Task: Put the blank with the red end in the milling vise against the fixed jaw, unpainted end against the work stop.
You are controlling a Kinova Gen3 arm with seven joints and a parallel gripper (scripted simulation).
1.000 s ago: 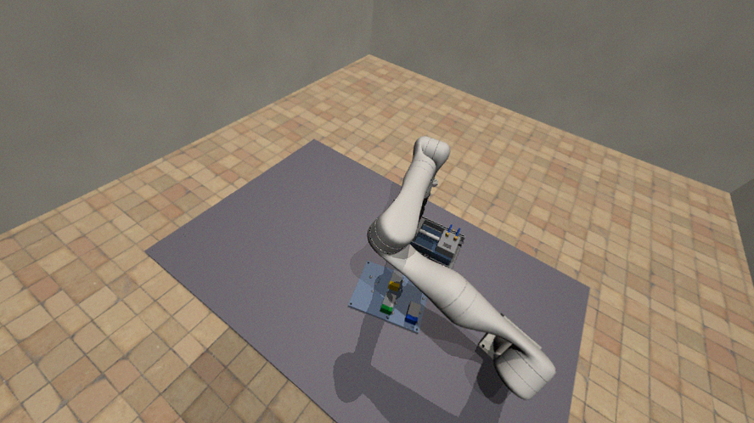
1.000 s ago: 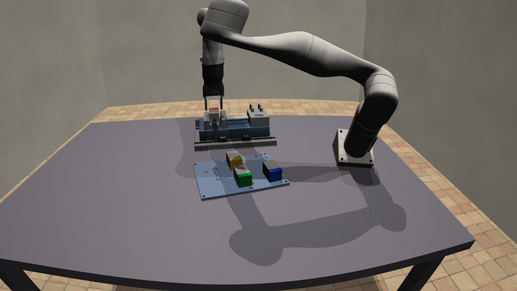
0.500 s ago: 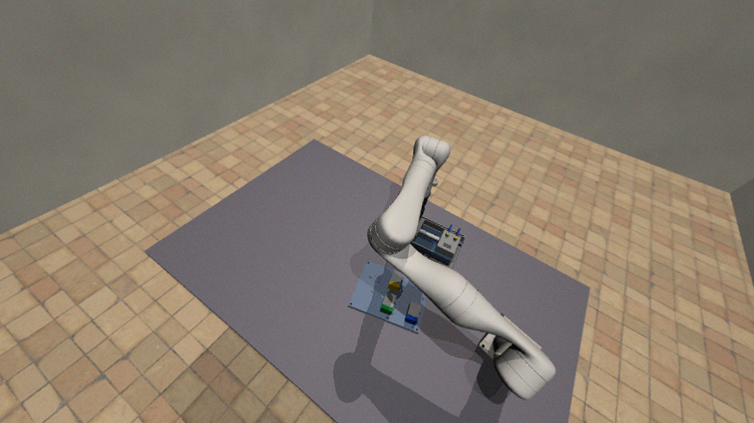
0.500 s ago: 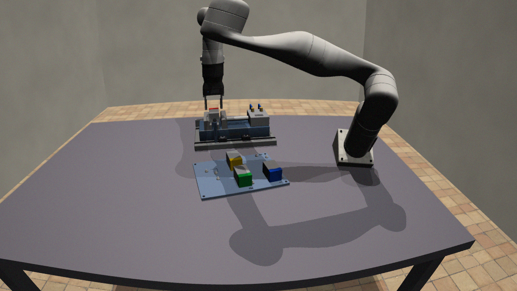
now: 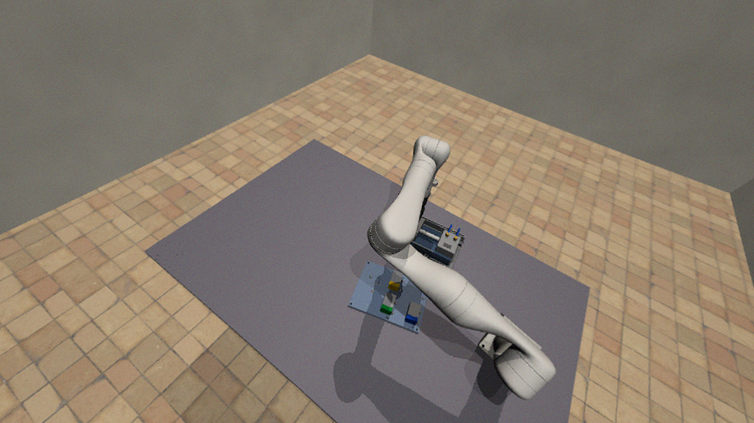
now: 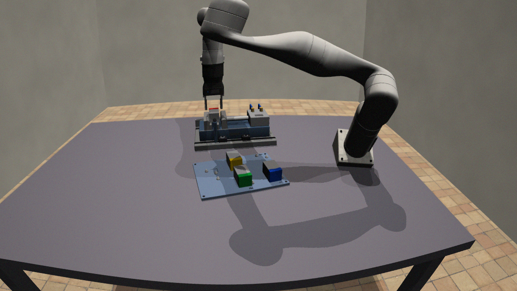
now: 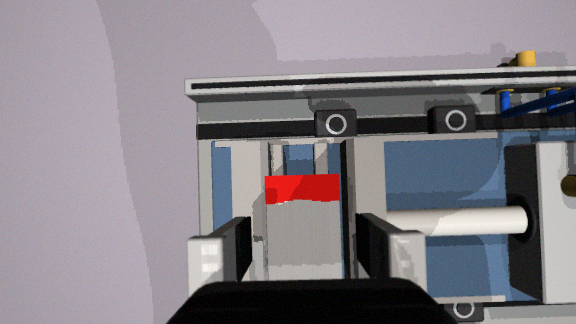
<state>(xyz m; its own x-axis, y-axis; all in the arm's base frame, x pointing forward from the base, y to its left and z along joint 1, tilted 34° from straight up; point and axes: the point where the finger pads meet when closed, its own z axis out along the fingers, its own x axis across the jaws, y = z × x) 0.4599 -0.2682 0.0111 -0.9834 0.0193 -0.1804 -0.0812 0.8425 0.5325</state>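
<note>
The red-ended blank lies 40 mm below my hand. Round my hand: work stop (50 mm to the left, 50 mm below, 10 mm behind); then sliding jaw (60 mm below, 40 mm behind); then fixed jaw (60 mm below, 30 mm ahead).
</note>
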